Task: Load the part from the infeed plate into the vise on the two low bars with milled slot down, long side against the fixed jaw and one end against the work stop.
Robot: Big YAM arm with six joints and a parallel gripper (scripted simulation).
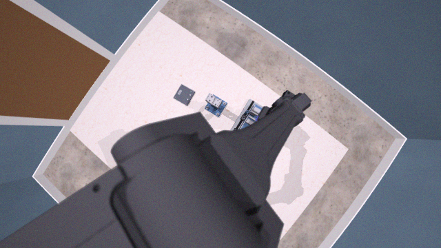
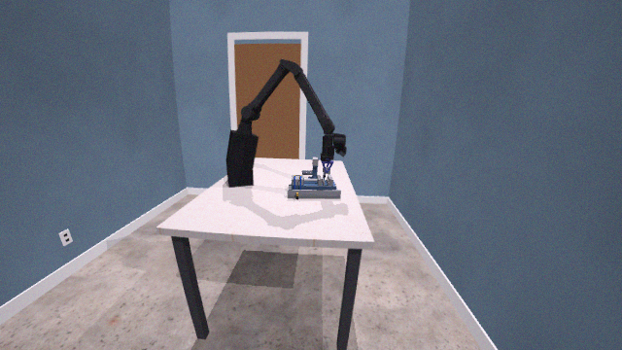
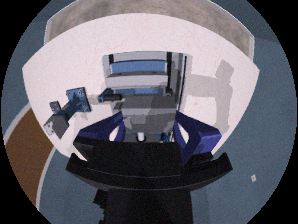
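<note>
Now: hand 1 cm above the part. Round my hand: dark square plate 5 cm behind, 43 cm to the left, 14 cm below.
</note>
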